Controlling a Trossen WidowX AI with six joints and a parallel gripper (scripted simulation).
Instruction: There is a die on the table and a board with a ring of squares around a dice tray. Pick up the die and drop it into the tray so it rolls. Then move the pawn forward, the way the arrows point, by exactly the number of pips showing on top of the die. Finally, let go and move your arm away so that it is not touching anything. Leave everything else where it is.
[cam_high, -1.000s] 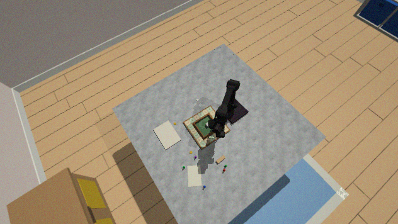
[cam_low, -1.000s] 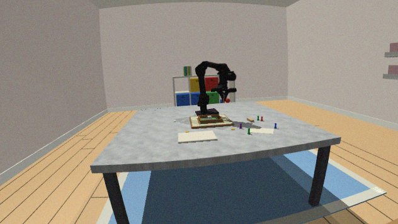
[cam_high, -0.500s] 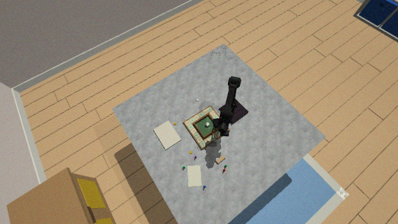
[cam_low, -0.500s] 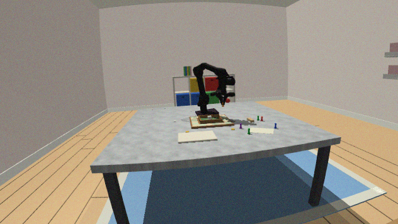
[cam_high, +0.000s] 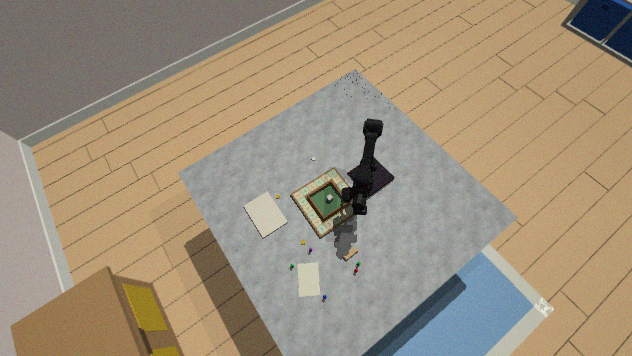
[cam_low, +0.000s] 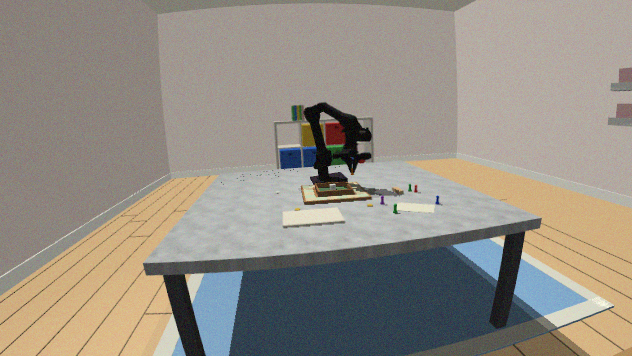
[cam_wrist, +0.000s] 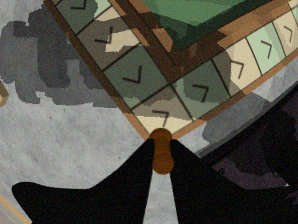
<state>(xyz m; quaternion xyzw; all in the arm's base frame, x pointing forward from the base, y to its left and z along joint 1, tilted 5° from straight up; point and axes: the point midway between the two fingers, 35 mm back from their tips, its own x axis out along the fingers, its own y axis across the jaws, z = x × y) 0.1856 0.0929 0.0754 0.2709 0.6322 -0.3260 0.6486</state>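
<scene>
Right now my gripper tip is 70 mm short of the white die, 130 mm to the left of it and 40 mm above it. From my gripper tip the other things lie so: orange pawn (10 mm above); small wooden block (210 mm ahead, 130 mm to the left, 60 mm below); green dice tray (80 mm ahead, 140 mm to the right, 60 mm below).
</scene>
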